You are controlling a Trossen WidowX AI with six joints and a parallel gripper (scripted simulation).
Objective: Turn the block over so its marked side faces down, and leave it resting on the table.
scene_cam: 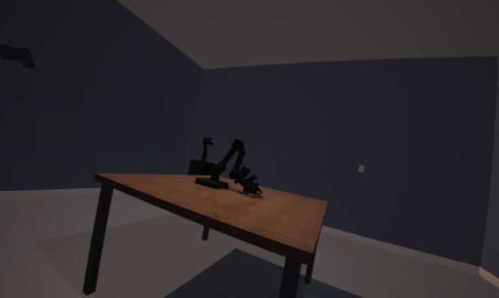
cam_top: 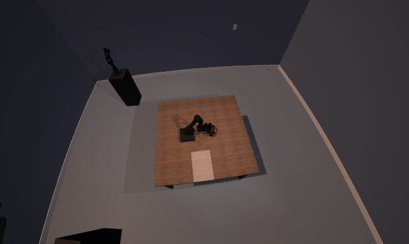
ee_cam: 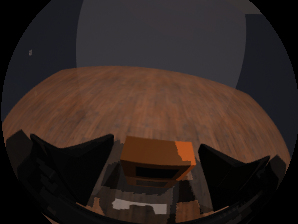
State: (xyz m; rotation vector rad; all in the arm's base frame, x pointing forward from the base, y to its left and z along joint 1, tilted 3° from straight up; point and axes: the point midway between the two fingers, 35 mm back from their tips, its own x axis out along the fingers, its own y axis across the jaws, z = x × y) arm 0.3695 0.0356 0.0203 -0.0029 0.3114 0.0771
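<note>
My gripper tip is 2 cm past the orange block and 1 cm above it.
</note>
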